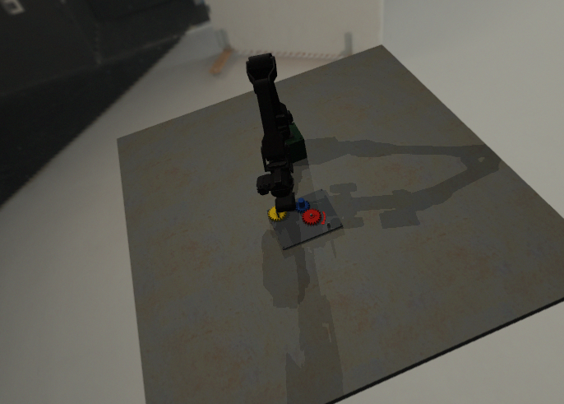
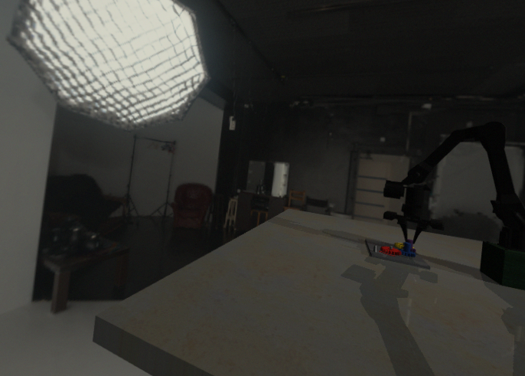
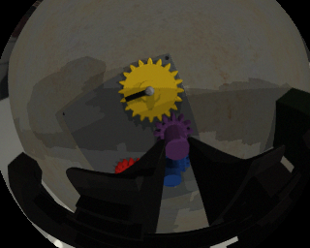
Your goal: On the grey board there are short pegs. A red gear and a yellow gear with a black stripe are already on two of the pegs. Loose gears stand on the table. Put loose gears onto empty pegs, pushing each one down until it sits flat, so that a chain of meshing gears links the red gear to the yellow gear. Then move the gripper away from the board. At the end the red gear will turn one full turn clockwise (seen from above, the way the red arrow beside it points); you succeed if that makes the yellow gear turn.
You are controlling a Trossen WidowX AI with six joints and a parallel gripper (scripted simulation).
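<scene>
Right now my gripper tip is 1 cm above the purple gear. Also, from my gripper tip: yellow gear 1 cm ahead, 5 cm to the right, 3 cm below; then blue gear 2 cm ahead, 4 cm to the left, 2 cm below; then red gear 7 cm ahead, 5 cm to the left, 3 cm below.
</scene>
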